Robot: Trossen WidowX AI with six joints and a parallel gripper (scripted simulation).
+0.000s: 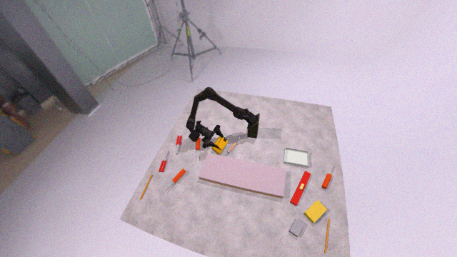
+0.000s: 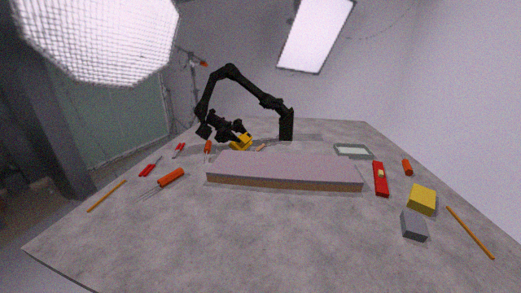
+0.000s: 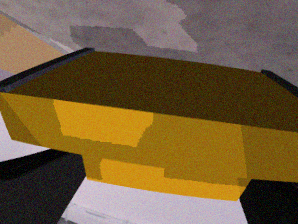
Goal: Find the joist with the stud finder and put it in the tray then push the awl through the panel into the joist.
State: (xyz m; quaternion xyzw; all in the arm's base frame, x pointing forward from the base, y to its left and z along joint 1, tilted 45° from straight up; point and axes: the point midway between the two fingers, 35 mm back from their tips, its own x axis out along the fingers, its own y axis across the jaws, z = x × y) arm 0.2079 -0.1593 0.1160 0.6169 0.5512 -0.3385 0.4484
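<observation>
Now: the stud finder 1 cm behind my gripper tip. The rest, counted from my gripper tip: awl 6 cm to the left, 5 cm below, 1 cm ahead; then white tray 51 cm to the left, 8 cm behind, 5 cm below; then red level 57 cm to the left, 12 cm ahead, 5 cm below.
</observation>
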